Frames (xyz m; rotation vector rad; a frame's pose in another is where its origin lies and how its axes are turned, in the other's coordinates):
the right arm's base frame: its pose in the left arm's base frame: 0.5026 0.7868 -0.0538 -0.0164 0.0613 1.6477
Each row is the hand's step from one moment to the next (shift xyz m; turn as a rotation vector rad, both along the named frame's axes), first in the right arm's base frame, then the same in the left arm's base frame.
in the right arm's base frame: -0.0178 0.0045 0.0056 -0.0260 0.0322 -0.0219
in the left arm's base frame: -0.0029 -0.0178 0.0066 -0.0306 -0.0295 -0.0197
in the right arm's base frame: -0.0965 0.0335 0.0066 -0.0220 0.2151 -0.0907
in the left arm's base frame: -0.0257 -0.0983 0.0122 -0.2150 -0.0429 -0.0830
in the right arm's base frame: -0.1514 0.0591 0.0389 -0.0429 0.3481 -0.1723
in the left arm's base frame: -0.0461 -0.1533 0.0479 -0.3481 -0.0780 -0.1595
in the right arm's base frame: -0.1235 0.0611 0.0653 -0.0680 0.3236 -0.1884
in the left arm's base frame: -0.0495 -0.1244 0.0729 -0.3222 -0.1019 -0.1751
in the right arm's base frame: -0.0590 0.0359 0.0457 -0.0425 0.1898 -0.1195
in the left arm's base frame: -0.0300 -0.0592 0.0495 -0.1890 -0.0628 -0.1116
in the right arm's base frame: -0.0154 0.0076 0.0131 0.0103 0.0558 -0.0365
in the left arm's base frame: -0.0060 -0.0153 0.0140 -0.0574 0.0042 -0.0353
